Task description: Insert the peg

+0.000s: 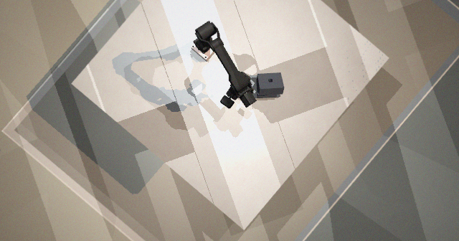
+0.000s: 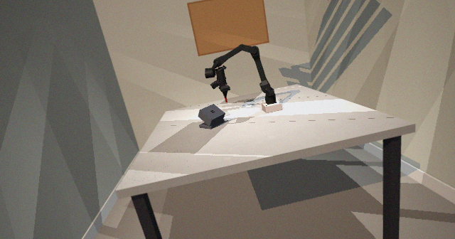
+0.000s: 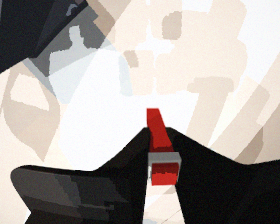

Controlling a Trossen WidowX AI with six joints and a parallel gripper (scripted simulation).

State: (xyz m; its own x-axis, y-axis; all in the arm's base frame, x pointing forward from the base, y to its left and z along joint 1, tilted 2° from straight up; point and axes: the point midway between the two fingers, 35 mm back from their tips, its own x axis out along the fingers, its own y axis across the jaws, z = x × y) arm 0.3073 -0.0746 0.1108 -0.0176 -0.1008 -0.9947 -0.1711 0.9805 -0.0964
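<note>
Now: the dark square hole 90 mm ahead of my gripper tip, 190 mm to the left of it and 40 mm below it. From my gripper tip the other things lie so: grey sloped panel block: 100 mm ahead, 180 mm to the left, 60 mm below; thin red square-sided peg: 20 mm above.
</note>
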